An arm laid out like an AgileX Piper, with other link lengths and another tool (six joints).
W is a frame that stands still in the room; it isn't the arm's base.
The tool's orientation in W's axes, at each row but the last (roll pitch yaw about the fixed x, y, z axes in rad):
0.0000, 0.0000, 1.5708
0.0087, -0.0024, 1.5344
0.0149, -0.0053, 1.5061
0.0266, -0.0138, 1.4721
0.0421, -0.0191, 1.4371
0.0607, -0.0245, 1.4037
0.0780, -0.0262, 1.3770
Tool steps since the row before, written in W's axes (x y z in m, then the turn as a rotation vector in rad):
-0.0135, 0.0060, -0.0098, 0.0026, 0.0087, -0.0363
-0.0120, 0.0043, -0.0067, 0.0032, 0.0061, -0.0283
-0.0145, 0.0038, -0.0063, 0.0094, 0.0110, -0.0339
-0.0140, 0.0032, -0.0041, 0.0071, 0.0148, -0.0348
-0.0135, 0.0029, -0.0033, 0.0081, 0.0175, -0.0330
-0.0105, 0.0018, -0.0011, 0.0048, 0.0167, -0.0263
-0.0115, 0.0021, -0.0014, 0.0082, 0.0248, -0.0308
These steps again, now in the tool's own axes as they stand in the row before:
0.0060, 0.0135, -0.0098, 0.0087, -0.0026, -0.0363
0.0038, 0.0121, -0.0068, 0.0061, -0.0032, -0.0283
0.0028, 0.0146, -0.0065, 0.0114, -0.0092, -0.0338
0.0017, 0.0141, -0.0045, 0.0149, -0.0065, -0.0348
0.0010, 0.0136, -0.0039, 0.0178, -0.0071, -0.0331
0.0000, 0.0106, -0.0017, 0.0166, -0.0036, -0.0265
-0.0002, 0.0115, -0.0023, 0.0251, -0.0057, -0.0311

